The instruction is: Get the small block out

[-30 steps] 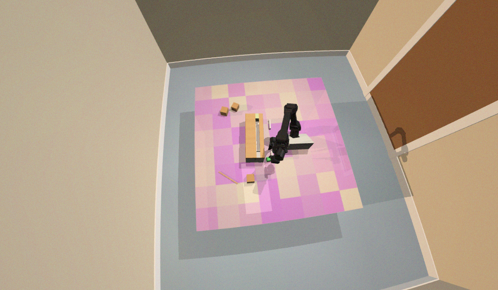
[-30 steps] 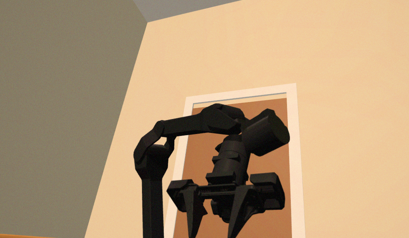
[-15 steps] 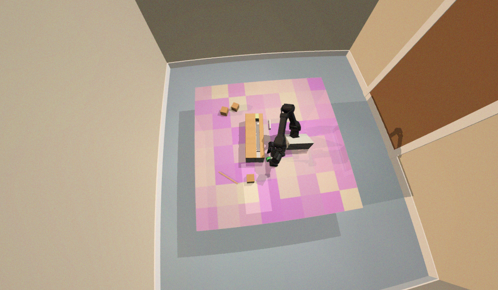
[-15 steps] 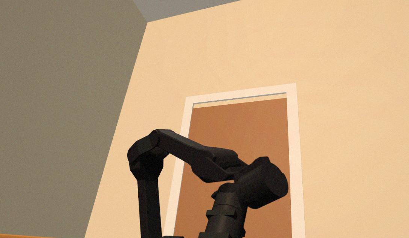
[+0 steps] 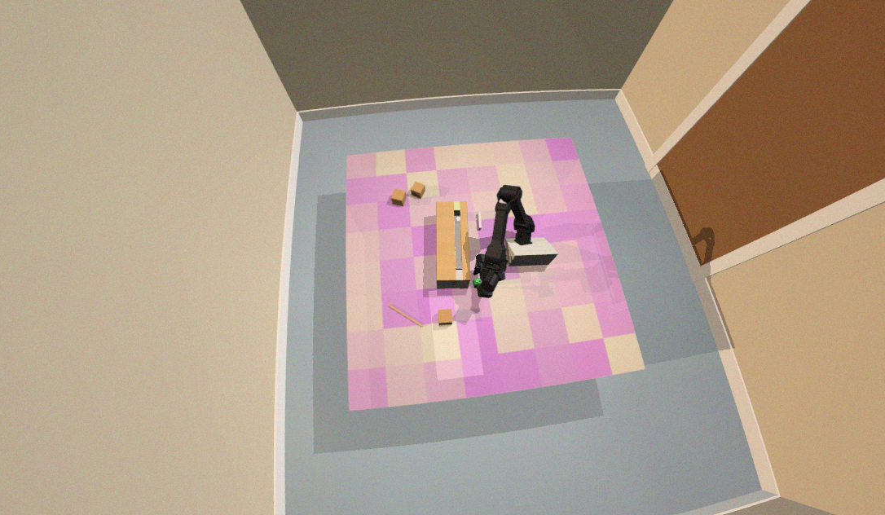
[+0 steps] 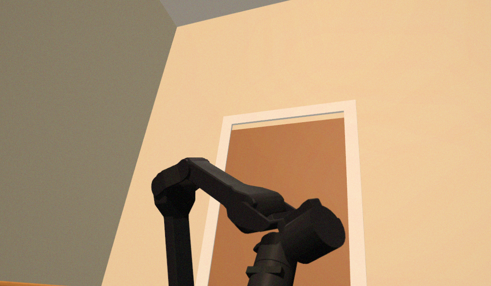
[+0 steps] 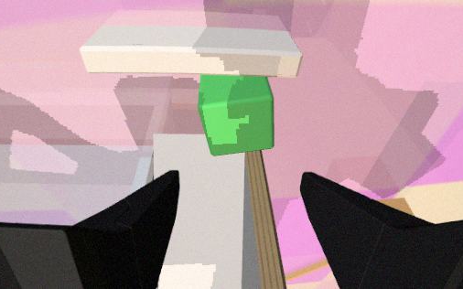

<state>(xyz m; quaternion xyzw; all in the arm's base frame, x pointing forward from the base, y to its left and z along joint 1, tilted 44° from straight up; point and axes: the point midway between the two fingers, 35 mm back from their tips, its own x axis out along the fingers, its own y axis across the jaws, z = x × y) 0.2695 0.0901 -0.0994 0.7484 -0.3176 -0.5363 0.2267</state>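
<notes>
Now: gripper tip 2 cm past the green block and 3 cm above it. The rest, counted from my gripper tip: long tan box: 2 cm ahead, 18 cm to the right, 1 cm above; then thin stick: 33 cm ahead, 7 cm to the left, 5 cm below.
</notes>
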